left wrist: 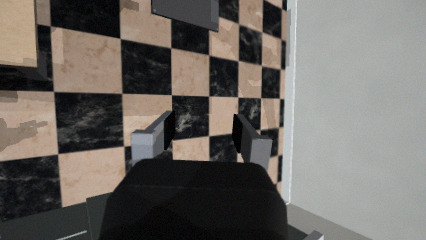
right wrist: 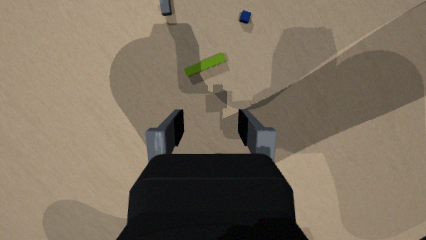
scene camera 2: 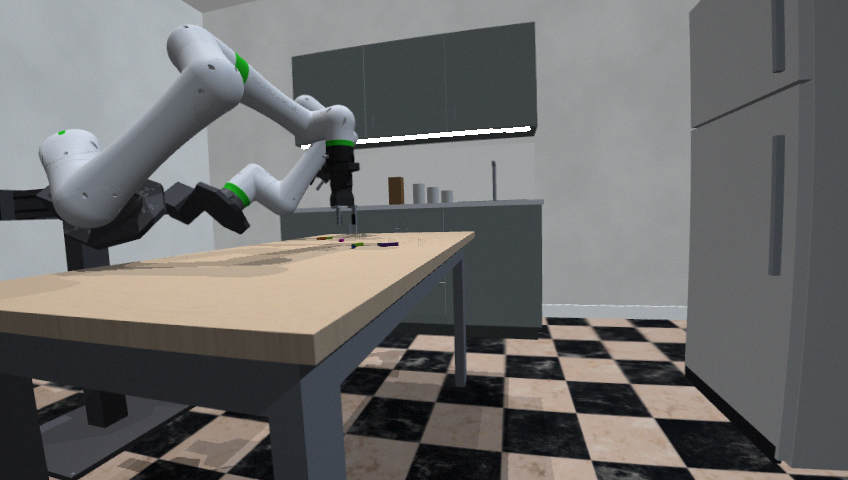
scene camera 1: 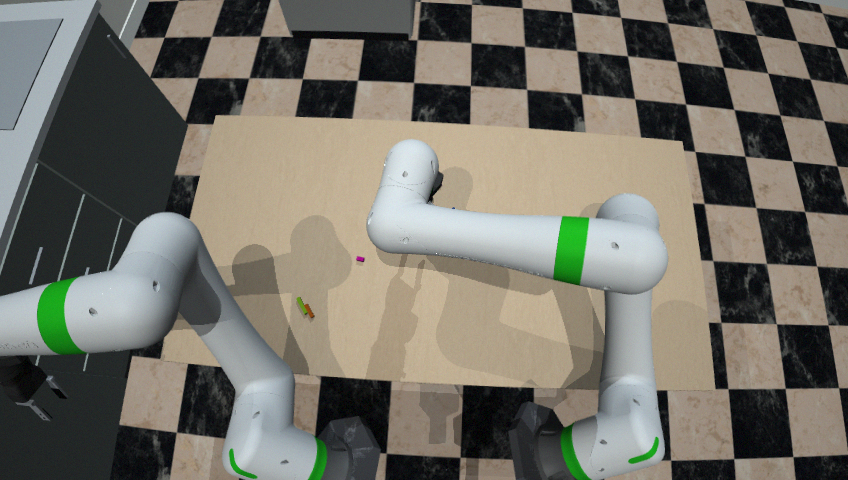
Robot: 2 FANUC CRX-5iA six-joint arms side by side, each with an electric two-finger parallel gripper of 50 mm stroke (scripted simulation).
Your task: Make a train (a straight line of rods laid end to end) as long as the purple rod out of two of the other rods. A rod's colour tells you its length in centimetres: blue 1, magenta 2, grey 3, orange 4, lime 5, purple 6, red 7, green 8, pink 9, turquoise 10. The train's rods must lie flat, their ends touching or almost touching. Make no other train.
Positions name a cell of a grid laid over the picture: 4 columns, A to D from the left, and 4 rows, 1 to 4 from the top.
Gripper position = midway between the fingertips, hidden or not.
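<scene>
I can see both of my hands here: my left gripper (left wrist: B3), which the left wrist view shows me, and my right gripper (scene camera 2: B2). The right wrist view gives me my right gripper (right wrist: B3) too.
</scene>
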